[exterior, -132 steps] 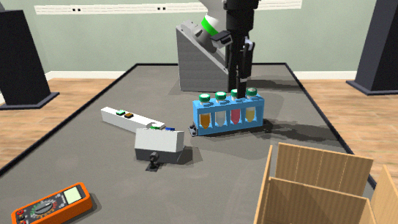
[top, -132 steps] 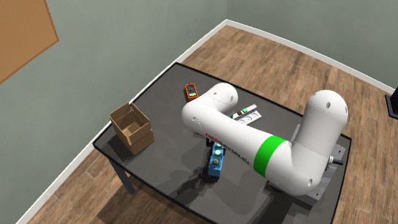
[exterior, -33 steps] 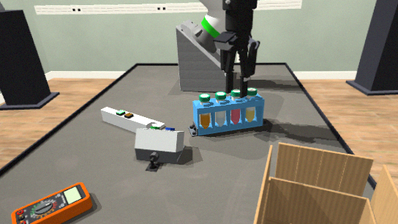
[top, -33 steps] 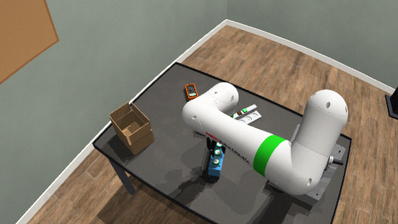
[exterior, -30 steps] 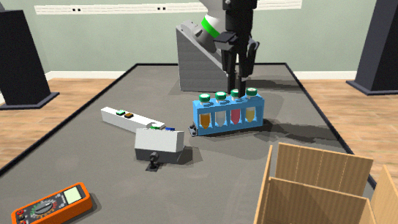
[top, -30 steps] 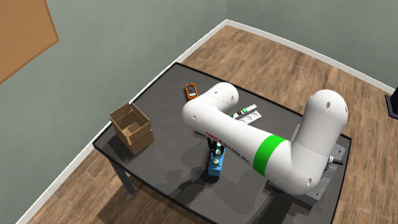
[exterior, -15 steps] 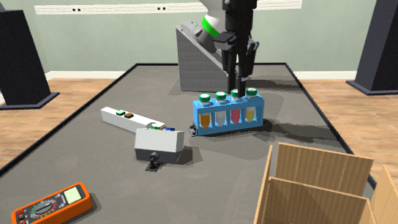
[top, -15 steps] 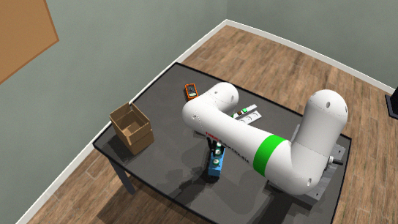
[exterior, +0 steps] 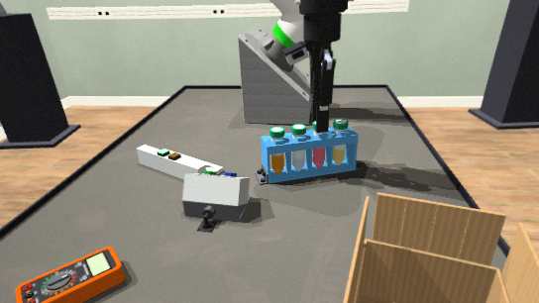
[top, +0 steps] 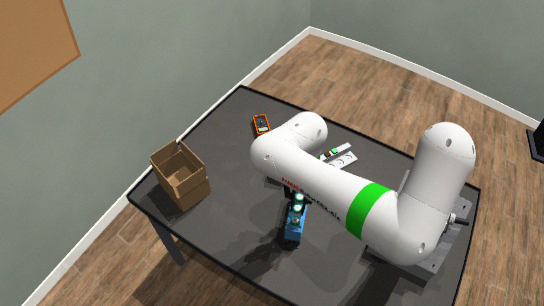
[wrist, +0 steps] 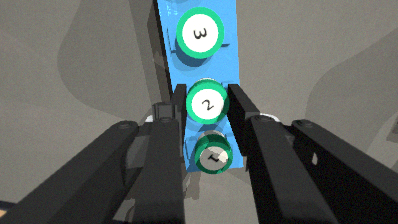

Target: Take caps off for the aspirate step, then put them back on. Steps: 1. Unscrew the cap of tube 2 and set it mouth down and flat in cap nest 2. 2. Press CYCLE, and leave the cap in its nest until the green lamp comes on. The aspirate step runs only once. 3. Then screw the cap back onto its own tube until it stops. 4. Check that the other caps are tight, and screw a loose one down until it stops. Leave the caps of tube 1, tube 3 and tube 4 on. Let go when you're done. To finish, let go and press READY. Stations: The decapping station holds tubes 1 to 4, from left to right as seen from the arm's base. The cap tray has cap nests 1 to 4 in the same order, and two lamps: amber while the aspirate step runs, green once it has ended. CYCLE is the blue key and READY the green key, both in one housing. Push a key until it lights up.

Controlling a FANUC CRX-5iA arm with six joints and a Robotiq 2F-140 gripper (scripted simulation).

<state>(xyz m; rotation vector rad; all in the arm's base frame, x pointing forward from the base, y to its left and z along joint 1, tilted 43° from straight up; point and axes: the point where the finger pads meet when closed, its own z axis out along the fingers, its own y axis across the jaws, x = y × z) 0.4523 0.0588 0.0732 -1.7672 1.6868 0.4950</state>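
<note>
The cap 2 is 30 mm below my hand. Round my hand: cap 1 (50 mm to the left, 30 mm below, 10 mm behind); then cap 4 (100 mm to the right, 30 mm below, 20 mm ahead); then cap 3 (50 mm to the right, 30 mm below, 10 mm ahead).
</note>
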